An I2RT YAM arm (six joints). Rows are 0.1 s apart.
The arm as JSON. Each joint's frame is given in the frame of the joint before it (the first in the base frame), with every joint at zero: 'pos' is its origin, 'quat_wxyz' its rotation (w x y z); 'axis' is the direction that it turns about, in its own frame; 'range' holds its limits. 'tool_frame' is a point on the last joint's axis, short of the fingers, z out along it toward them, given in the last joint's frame.
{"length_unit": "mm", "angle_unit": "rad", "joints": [
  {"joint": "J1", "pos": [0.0, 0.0, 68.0], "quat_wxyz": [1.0, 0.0, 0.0, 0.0], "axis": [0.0, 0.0, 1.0], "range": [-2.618, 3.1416]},
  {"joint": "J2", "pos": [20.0, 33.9, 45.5], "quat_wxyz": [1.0, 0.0, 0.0, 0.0], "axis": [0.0, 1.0, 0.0], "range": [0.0, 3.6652]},
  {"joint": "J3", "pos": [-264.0, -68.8, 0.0], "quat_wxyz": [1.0, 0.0, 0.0, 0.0], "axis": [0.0, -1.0, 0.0], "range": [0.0, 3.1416]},
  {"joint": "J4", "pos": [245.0, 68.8, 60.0], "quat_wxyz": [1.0, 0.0, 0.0, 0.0], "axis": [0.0, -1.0, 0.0], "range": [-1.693, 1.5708]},
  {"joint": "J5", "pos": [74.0, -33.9, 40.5], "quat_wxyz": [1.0, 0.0, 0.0, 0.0], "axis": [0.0, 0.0, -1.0], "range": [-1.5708, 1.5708]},
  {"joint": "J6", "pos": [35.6, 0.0, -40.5], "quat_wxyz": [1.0, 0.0, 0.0, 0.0], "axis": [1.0, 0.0, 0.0], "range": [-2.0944, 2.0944]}
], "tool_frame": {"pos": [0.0, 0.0, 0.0], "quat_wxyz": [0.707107, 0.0, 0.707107, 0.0]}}
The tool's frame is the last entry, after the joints.
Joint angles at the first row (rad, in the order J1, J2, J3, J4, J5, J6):
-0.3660 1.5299 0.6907 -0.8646 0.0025 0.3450
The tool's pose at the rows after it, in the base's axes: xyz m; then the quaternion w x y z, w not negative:
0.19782, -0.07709, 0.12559, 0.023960, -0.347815, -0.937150, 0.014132
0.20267, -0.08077, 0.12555, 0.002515, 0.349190, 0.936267, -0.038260
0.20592, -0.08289, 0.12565, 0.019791, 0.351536, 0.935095, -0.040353
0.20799, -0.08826, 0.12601, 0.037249, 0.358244, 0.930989, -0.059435
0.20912, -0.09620, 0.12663, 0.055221, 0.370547, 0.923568, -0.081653
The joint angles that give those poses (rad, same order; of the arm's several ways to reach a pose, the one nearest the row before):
-0.3668 1.5299 0.6907 -0.7792 0.0288 0.3447
-0.3668 1.5299 0.6906 -0.7257 0.0765 0.3470
-0.3698 1.5299 0.6907 -0.6910 0.0803 0.3477
-0.3828 1.5299 0.6906 -0.6548 0.1177 0.3473
-0.4065 1.5299 0.6906 -0.6159 0.1604 0.3473

